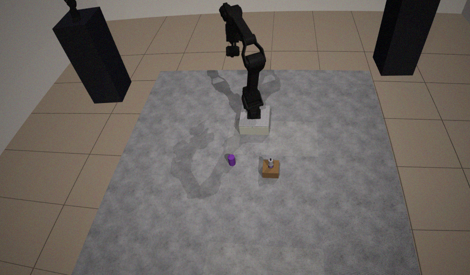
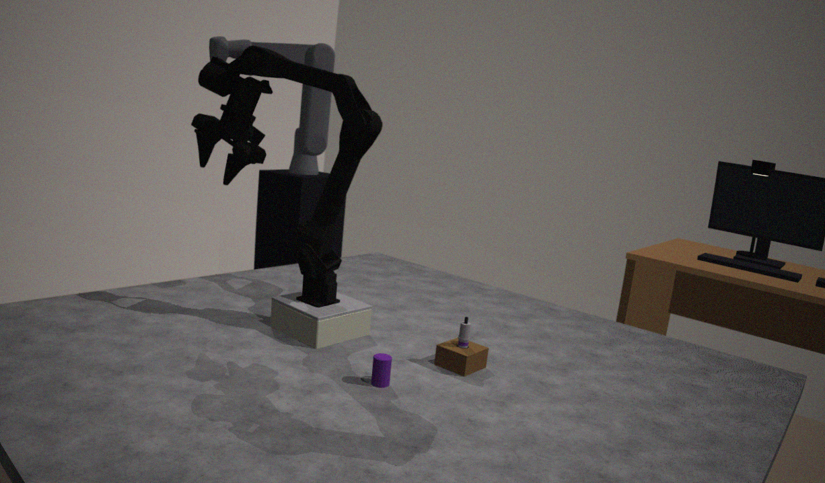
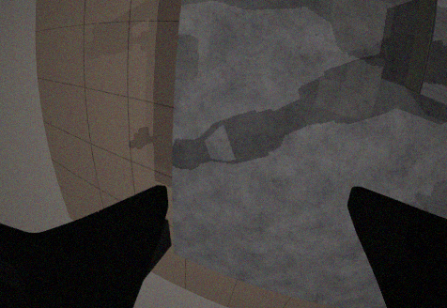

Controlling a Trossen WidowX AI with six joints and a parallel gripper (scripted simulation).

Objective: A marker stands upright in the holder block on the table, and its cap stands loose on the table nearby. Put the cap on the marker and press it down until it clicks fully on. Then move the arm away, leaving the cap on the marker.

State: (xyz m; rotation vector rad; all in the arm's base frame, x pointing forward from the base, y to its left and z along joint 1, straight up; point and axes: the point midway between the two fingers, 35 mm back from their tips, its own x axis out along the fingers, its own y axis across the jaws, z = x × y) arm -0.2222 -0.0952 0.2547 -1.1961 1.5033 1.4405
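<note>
My gripper tip is 480 mm short of the purple cap and 260 mm above it. The rest, counted from my gripper tip: brown holder block: 530 mm ahead, 180 mm to the left, 270 mm below.
</note>
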